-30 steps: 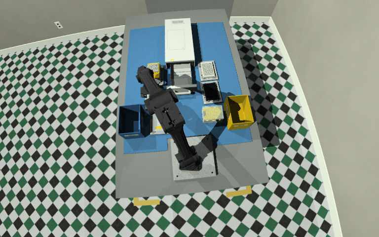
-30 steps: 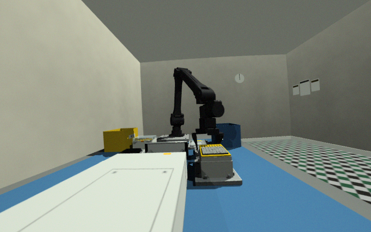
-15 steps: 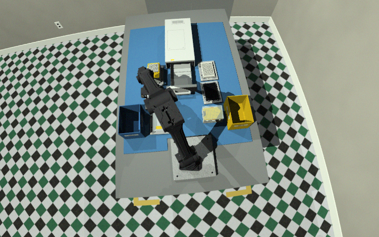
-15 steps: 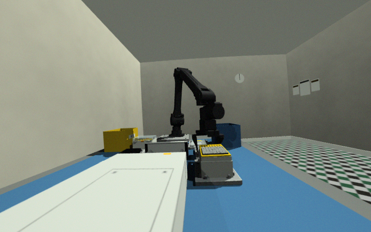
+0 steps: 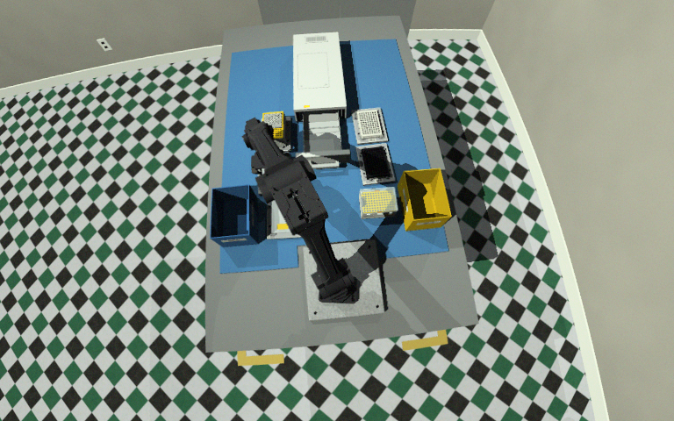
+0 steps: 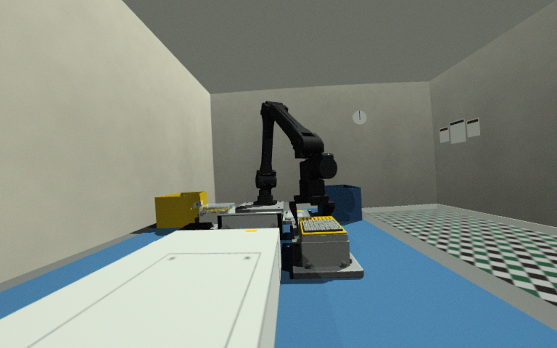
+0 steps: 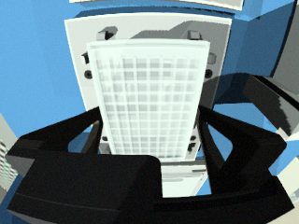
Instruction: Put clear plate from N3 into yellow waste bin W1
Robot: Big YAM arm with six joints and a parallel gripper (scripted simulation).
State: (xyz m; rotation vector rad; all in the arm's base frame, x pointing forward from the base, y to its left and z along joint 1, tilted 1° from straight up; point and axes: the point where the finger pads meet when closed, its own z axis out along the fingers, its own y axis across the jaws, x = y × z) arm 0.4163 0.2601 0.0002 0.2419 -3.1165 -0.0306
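My hand is right at the clear plate. The rest, counted from my hand: yellow tip box (160 mm ahead, 30 mm above, 10 mm to the left); then lidded plate (170 mm behind, 60 mm to the right); then grey nest (10 mm below).
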